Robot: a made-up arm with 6 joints.
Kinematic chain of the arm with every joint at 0, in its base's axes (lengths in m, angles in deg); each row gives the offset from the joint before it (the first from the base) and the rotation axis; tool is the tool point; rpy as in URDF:
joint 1: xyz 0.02 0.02 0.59 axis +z
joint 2: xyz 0 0.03 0 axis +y
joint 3: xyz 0 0 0.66 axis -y
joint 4: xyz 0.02 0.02 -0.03 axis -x
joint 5: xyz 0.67 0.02 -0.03 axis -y
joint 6: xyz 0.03 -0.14 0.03 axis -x
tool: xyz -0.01 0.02 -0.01 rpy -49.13 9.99 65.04
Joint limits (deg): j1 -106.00..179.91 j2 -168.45..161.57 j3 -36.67..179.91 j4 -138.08..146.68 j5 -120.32..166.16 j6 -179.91..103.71
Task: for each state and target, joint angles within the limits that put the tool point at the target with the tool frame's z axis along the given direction. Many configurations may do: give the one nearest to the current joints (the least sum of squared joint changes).
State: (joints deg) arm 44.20 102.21 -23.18 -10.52 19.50 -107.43
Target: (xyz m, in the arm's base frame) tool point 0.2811 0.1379 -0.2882 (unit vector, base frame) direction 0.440 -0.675 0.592
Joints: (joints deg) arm 38.76 115.40 -3.13 4.93 36.60 -126.93
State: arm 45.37 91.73 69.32 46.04 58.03 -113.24
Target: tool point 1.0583 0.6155 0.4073 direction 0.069 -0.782 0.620
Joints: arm 30.60 74.82 36.98 46.46 54.20 -97.15
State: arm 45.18 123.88 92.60 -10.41 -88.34 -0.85
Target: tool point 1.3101 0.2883 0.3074 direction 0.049 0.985 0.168
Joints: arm 14.64 111.60 109.29 33.58 -84.28 29.38
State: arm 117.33 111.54 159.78 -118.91 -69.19 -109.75
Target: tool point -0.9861 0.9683 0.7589 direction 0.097 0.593 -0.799
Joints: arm 132.26 95.59 123.91 -103.40 -69.49 -109.32
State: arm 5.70 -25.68 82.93 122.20 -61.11 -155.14
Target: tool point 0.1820 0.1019 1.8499 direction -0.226 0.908 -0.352
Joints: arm -14.84 -21.43 31.64 134.82 -69.86 -150.64
